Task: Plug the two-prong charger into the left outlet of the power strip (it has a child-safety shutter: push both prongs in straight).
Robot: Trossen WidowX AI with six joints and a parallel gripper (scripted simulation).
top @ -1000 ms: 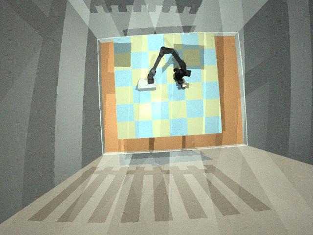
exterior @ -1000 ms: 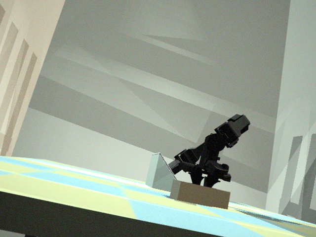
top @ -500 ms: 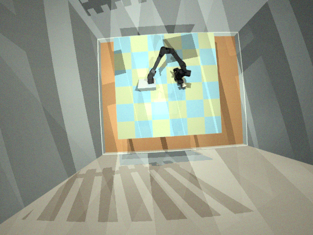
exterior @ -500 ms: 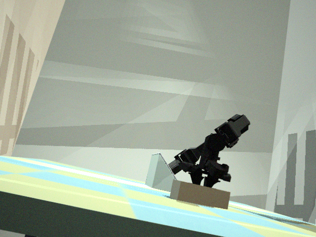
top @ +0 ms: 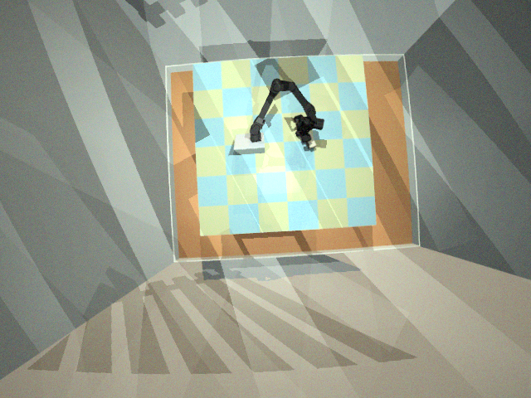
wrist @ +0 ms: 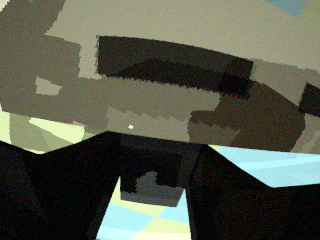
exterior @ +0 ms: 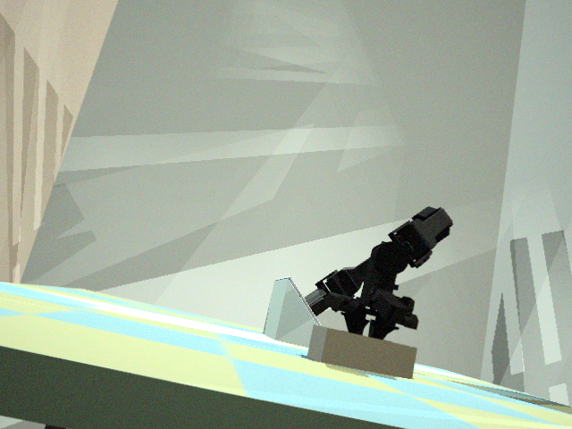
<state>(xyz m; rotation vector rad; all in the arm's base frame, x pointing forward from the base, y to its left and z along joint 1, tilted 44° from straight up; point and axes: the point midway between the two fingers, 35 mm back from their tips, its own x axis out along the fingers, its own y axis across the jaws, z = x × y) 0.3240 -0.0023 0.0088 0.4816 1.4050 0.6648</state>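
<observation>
Now: the dark charger 20 mm ahead of my gripper tip and 10 mm above it.
</observation>
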